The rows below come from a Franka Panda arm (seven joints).
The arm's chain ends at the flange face. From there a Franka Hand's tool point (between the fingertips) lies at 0.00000 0.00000 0.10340 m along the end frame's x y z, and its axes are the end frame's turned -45 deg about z.
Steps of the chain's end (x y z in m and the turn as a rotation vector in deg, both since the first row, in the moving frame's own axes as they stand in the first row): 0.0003, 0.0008, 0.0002, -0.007, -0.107, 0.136; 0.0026, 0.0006, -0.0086, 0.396, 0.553, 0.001; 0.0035, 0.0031, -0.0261, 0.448, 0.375, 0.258; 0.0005, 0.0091, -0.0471, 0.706, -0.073, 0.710; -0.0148, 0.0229, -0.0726, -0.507, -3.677, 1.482; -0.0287, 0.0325, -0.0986, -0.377, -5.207, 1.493
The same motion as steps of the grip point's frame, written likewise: -0.0005, 0.0007, 0.0002, 0.071, -0.081, 0.136; 0.0026, 0.0025, -0.0086, -0.111, 0.671, 0.001; 0.0013, 0.0046, -0.0261, 0.052, 0.582, 0.258; -0.0053, 0.0058, -0.0471, 0.551, 0.448, 0.710; -0.0319, 0.0016, -0.0728, 2.242, -2.959, 1.482; -0.0503, -0.0036, -0.0990, 3.415, -3.948, 1.493
